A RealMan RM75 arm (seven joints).
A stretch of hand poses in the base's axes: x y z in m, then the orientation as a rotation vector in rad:
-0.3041 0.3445 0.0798 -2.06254 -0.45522 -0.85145
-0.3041 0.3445 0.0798 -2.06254 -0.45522 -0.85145
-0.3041 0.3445 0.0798 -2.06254 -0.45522 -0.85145
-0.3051 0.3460 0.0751 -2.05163 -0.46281 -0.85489
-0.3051 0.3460 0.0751 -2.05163 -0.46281 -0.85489
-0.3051 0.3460 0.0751 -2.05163 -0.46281 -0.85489
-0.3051 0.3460 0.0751 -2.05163 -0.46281 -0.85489
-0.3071 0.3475 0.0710 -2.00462 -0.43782 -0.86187
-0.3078 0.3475 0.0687 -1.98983 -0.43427 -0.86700
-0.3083 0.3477 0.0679 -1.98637 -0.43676 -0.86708
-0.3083 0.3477 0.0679 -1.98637 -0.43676 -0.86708
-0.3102 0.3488 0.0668 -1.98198 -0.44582 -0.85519
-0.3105 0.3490 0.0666 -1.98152 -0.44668 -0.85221
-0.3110 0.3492 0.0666 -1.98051 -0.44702 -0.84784
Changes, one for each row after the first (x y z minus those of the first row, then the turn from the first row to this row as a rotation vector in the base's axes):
0.0000 0.0000 0.0000 0.00000 0.00000 0.00000
0.0000 0.0000 0.0000 0.00000 0.00000 0.00000
-0.0010 0.0015 -0.0047 0.00634 -0.00682 0.00717
-0.0010 0.0015 -0.0047 0.00634 -0.00682 0.00717
-0.0010 0.0015 -0.0047 0.00634 -0.00682 0.00717
-0.0010 0.0015 -0.0047 0.00634 -0.00682 0.00717
-0.0030 0.0030 -0.0088 0.05692 -0.01003 0.00625
-0.0037 0.0030 -0.0111 0.07087 -0.01476 0.00726
-0.0042 0.0032 -0.0119 0.07293 -0.01628 0.01003
-0.0042 0.0032 -0.0119 0.07293 -0.01628 0.01003
-0.0061 0.0043 -0.0130 0.07425 -0.01178 0.02239
-0.0064 0.0045 -0.0132 0.07457 -0.01004 0.02439
-0.0069 0.0047 -0.0132 0.07569 -0.00720 0.02687

